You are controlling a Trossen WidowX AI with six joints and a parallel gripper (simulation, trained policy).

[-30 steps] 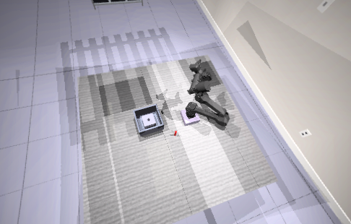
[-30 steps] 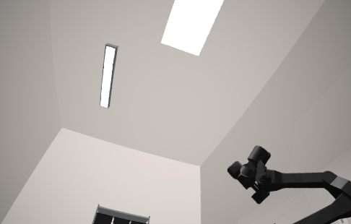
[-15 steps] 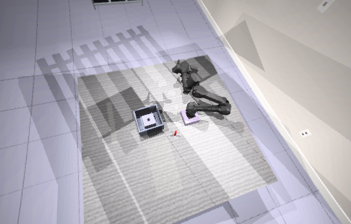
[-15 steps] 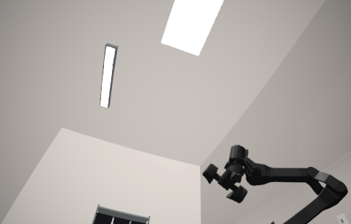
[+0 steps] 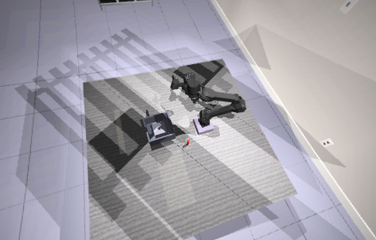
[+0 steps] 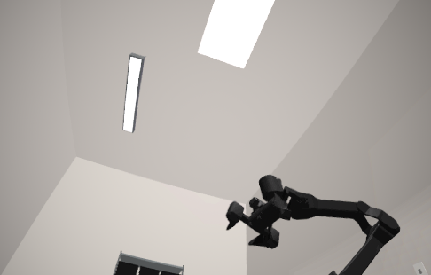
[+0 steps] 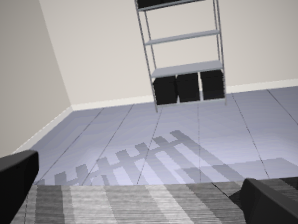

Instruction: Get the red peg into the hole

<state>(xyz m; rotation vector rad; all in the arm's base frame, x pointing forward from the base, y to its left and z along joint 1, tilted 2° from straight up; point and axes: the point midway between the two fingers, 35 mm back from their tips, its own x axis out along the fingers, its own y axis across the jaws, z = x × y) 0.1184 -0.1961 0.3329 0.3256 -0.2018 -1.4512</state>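
Right now my gripper tip is 340 mm to the right of the red peg, 330 mm above it and 50 mm short of it. From my gripper tip the other things lie so: pale plate (330 mm below, 210 mm ahead, 160 mm to the left); then box (350 mm below, 210 mm ahead, 160 mm to the left).
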